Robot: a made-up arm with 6 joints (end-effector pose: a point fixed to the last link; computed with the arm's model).
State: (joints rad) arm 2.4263 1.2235 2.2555 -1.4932 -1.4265 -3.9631
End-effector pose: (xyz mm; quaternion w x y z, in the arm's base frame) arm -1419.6 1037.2 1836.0 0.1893 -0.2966 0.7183 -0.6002
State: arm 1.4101 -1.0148 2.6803 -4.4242 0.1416 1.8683
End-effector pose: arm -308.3 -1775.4 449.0 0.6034 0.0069 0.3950 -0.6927
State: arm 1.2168 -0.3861 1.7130 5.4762 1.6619 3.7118
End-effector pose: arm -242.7 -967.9 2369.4 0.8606 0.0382 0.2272 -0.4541
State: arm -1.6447 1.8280 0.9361 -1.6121 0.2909 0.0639
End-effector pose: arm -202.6 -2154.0 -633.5 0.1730 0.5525 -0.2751 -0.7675
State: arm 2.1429 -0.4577 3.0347 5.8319 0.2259 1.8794
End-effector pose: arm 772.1 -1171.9 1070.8 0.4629 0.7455 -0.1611 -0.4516
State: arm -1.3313 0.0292 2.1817 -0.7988 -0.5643 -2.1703
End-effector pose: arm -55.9 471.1 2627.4 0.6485 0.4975 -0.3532 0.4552
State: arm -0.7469 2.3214 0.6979 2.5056 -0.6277 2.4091
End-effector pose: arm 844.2 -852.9 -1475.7 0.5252 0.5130 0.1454 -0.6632
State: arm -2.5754 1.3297 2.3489 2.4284 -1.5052 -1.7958
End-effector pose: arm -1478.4 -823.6 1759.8 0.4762 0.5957 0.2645 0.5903
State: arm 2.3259 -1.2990 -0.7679 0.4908 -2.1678 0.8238
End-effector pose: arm 220.0 -148.5 1290.7 0.1716 -0.8075 0.0065 0.5644
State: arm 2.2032 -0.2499 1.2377 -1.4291 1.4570 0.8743
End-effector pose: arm 239.3 -77.0 2706.8 0.4316 0.8654 0.1915 0.1676
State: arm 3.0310 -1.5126 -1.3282 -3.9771 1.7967 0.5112
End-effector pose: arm 128.9 -123.4 759.0 0.5485 -0.4573 0.6948 -0.0857
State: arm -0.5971 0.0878 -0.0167 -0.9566 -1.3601 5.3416
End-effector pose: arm 1132.7 -625.2 1654.0 0.3925 0.7952 0.4371 -0.1504
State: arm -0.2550 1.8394 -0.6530 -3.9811 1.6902 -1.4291
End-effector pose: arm 602.4 -42.5 -443.1 0.0488 0.6654 0.5593 0.4920
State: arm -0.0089 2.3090 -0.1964 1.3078 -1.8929 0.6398
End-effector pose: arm 367.2 -140.7 -971.2 0.6236 0.4014 -0.5537 -0.3788
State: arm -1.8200 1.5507 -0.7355 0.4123 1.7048 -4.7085
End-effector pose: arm -178.3 -942.1 -385.3 0.7037 -0.3192 0.5180 -0.3669
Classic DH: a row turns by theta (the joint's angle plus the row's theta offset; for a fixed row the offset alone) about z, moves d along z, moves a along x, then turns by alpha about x. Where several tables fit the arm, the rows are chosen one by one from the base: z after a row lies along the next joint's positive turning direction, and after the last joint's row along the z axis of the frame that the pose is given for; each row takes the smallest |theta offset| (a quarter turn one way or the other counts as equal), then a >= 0, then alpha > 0; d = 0 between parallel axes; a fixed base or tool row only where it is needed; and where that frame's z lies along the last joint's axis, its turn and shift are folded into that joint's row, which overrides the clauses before.
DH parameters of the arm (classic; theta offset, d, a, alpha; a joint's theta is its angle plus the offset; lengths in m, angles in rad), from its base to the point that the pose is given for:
joint 1: 0 0.49 0.16 -1.5708
joint 2: -1.5708 0 1.24 3.1416
joint 3: 0 0 0.12 -1.5708
joint 4: 0 -0.99 0 1.5708
joint 5: 0 0 0 -1.5708
joint 6: 1.5708 -0.15 0 1.5708
tool (fixed): -1.5708 0 0 0

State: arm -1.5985 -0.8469 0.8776 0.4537 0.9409 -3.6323
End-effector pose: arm 85.3 1158.5 2341.9 0.7751 0.2958 -0.0937 0.5505
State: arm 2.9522 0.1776 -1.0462 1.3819 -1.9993 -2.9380
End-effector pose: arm -744.1 279.1 870.2 0.8422 0.1521 -0.1060 0.5064
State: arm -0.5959 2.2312 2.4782 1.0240 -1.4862 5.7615
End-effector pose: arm 1667.4 -1285.0 15.5 0.5895 -0.0027 0.4118 -0.6950
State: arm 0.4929 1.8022 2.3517 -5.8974 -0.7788 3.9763
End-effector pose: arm 2036.7 1048.9 797.5 0.5538 0.8203 0.1419 -0.0159
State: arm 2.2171 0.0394 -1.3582 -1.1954 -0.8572 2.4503
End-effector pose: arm -369.5 314.6 670.6 0.3021 0.4198 -0.0417 -0.8548
